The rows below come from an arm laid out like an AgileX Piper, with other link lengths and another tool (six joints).
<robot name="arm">
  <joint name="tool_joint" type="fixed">
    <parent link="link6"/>
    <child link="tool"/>
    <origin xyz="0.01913 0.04 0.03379" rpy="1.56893 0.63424 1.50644"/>
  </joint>
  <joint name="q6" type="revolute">
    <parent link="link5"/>
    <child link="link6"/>
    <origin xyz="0.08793 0 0.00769"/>
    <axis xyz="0.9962 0 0.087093"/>
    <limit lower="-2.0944" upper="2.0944"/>
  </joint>
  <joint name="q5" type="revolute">
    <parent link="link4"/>
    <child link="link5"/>
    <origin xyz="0 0 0"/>
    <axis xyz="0 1 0"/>
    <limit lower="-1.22" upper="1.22"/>
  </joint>
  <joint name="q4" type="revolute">
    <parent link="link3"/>
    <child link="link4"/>
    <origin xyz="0.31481 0 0.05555"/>
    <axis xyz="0.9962 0 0.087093"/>
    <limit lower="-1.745" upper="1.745"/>
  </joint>
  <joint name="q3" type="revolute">
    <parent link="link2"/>
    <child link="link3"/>
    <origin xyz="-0.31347 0 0.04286"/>
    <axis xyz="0 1 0"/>
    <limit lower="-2.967" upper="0"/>
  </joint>
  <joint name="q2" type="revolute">
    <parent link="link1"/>
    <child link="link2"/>
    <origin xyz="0 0 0"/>
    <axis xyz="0 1 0"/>
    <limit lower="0" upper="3.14"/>
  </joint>
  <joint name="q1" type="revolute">
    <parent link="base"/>
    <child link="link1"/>
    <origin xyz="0 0 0.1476"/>
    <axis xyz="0 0 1"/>
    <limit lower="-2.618" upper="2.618"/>
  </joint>
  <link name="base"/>
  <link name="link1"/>
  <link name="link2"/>
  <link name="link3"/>
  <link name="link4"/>
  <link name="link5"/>
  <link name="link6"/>
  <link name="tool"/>
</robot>
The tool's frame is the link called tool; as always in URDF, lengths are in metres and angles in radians.
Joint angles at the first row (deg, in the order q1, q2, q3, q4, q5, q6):
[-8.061 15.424 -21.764 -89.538 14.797 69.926]
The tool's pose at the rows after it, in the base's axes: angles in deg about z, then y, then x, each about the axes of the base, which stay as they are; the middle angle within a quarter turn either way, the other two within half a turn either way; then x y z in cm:
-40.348 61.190 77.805 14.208 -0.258 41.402
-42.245 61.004 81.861 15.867 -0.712 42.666
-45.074 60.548 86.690 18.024 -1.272 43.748
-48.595 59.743 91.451 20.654 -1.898 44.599
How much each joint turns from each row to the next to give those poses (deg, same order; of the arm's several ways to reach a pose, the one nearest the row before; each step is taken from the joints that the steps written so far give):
[-0.004 3.939 -2.730 0.000 0.367 1.734]
[0.002 5.021 -3.229 -0.002 0.698 2.248]
[0.002 5.769 -3.485 -0.138 0.854 2.289]
[-0.001 6.386 -3.780 -0.711 0.949 2.181]

